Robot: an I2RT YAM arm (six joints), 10 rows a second.
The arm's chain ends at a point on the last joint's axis. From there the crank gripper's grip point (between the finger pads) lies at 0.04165 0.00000 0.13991 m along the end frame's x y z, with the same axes.
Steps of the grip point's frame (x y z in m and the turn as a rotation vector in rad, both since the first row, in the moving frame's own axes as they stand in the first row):
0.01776 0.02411 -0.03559 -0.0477 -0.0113 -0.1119
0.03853 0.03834 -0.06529 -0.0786 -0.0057 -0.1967
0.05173 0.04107 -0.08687 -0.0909 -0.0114 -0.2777
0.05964 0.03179 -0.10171 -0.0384 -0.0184 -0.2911
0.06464 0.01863 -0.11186 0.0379 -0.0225 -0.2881
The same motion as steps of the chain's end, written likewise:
0.01923 0.02200 -0.03600 -0.0477 -0.0113 -0.1119
0.03905 0.03547 -0.06541 -0.0786 -0.0057 -0.1967
0.05315 0.03969 -0.08728 -0.0909 -0.0114 -0.2777
0.06316 0.03806 -0.10257 -0.0384 -0.0184 -0.2911
0.07023 0.03526 -0.11242 0.0379 -0.0225 -0.2881

